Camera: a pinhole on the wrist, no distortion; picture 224 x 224 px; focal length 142.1 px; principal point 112.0 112.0 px. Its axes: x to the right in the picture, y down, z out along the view. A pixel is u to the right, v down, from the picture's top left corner.
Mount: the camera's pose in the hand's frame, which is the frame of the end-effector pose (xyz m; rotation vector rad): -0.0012 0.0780 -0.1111 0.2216 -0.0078 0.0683
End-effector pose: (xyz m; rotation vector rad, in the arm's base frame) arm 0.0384 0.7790 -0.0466 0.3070 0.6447 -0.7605
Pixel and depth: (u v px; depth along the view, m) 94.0 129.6 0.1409
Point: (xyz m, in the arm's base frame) 0.0854 0.8192 -0.0088
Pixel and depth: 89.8 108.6 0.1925
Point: 0.0747 0.7800 0.0318
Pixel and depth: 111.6 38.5 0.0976
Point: 0.0333 0.7959 -0.0683
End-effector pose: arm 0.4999 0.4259 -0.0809 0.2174 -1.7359 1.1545
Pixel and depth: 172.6 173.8 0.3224
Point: 0.1971 0.3675 -0.0813
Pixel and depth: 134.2 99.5 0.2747
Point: 0.3848 0.3214 -0.0514
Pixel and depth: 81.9 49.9 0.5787
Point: 0.4855 -0.0782 -0.0037
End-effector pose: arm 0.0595 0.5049 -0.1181 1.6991 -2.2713 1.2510
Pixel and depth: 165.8 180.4 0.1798
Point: -0.0343 0.4148 -0.2185
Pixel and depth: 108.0 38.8 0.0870
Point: 0.0325 0.5286 -0.1026
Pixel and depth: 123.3 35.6 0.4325
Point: 0.3448 0.2888 -0.1333
